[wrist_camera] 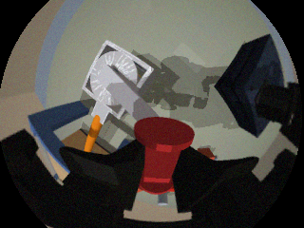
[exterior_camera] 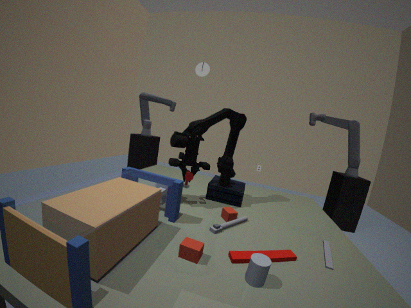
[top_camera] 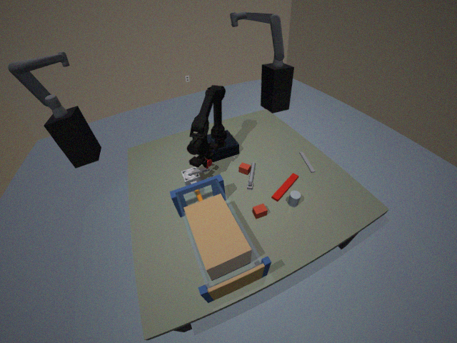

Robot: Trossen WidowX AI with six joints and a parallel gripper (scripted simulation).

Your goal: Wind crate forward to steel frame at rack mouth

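My gripper tip is now 110 mm to the left of the hand winch, 80 mm above it and 30 mm past it. Also, from my gripper tip: red knob: 20 mm above; then winch handle: 40 mm to the right, 10 mm below; then red bar: 380 mm to the left, 250 mm ahead, 110 mm below.
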